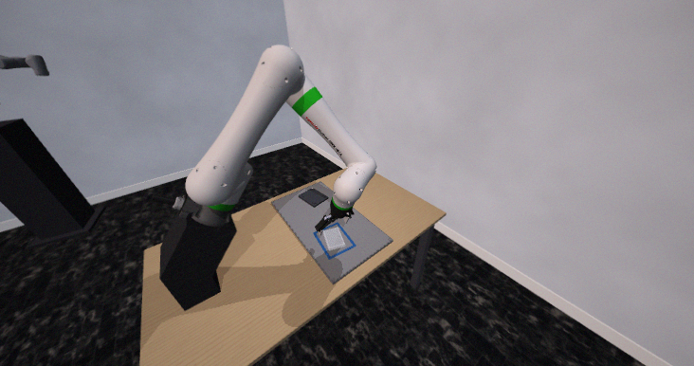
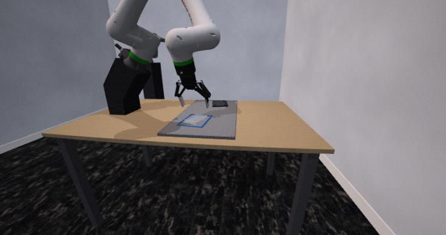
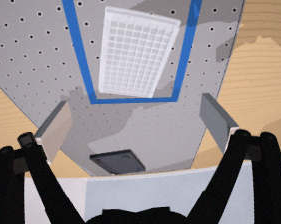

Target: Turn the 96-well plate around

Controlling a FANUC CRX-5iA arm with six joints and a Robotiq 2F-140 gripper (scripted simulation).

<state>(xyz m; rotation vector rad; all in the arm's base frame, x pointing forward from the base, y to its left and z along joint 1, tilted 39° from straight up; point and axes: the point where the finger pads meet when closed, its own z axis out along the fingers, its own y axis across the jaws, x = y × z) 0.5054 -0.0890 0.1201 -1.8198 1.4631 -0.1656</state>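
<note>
Right now my hand is 90 mm above the white 96-well plate. Also, from my hand: dark plate nest N1: 380 mm to the left, 90 mm below, 30 mm ahead; A1 label: 470 mm to the left, 80 mm below, 60 mm ahead.
</note>
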